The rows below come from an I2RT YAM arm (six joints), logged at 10 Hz.
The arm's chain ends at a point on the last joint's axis. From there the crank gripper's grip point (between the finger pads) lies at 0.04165 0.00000 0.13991 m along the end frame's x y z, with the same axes.
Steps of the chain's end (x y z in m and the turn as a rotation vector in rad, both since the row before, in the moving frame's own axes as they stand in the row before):
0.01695, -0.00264, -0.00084, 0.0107, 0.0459, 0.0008
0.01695, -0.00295, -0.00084, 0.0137, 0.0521, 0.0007
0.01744, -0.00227, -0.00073, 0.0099, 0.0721, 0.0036
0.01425, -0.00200, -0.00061, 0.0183, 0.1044, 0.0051
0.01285, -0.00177, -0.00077, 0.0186, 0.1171, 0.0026
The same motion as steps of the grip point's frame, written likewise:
0.02333, -0.00409, -0.00291, 0.0107, 0.0459, 0.0008
0.02418, -0.00482, -0.00321, 0.0137, 0.0521, 0.0007
0.02741, -0.00347, -0.00410, 0.0099, 0.0721, 0.0036
0.02861, -0.00427, -0.00573, 0.0183, 0.1044, 0.0051
0.02891, -0.00419, -0.00662, 0.0186, 0.1171, 0.0026

